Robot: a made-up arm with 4 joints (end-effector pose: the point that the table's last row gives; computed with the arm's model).
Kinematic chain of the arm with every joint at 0, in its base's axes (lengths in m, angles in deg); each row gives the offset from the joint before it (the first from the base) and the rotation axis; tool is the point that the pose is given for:
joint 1: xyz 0 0 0.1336 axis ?
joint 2: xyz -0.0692 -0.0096 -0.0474 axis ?
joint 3: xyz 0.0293 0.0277 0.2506 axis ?
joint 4: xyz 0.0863 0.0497 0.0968 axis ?
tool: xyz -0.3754 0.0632 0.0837
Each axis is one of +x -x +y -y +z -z.
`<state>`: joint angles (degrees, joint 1 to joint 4).
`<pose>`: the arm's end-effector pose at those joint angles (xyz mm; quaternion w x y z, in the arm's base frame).
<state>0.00 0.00 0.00 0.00</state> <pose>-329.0 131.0 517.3 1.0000 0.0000 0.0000 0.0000</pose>
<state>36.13 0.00 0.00 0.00</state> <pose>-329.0 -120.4 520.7 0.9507 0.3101 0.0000 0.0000</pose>
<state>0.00 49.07 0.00 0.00</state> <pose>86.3 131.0 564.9 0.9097 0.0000 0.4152 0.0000</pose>
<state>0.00 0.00 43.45 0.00</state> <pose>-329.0 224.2 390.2 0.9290 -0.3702 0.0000 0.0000</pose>
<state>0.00 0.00 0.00 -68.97</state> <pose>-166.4 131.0 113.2 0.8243 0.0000 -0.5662 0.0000</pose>
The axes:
joint 1: +x
joint 2: +y
joint 3: -x
joint 4: +y

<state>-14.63 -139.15 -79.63 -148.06</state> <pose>-580.3 191.0 39.9 0.5320 -0.7119 0.4584 -0.0087</pose>
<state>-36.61 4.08 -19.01 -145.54</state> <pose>315.6 171.3 54.0 0.3226 -0.0611 -0.9340 0.1411</pose>
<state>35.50 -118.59 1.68 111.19</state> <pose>-809.5 160.6 155.0 0.9484 0.3101 -0.0574 -0.0323</pose>
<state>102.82 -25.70 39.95 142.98</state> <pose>188.1 -539.3 286.8 0.3314 0.3613 0.7663 0.4153</pose>
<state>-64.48 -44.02 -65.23 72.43</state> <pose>-395.3 208.8 643.7 0.8421 -0.1955 0.4193 0.2773</pose>
